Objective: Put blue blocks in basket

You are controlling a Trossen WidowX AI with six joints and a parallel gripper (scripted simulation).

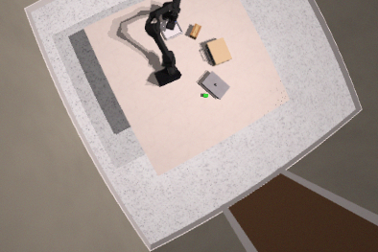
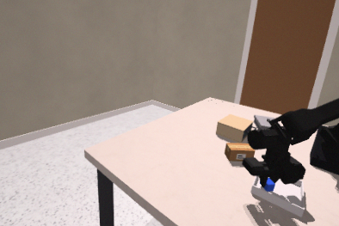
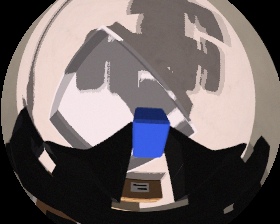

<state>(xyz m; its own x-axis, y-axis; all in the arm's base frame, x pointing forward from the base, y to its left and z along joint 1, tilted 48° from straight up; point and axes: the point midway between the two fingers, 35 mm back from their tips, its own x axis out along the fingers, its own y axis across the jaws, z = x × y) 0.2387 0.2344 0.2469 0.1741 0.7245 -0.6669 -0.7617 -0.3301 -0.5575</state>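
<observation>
The grey basket lies 4 cm behind my hand, 3 cm to the right of it and 4 cm below it. Also, from my hand: tan drawer unit 18 cm ahead, 39 cm to the right, 2 cm below; then cardboard box 11 cm ahead, 15 cm to the right, 2 cm below; then red block 9 cm ahead, 17 cm to the right, 4 cm below.
</observation>
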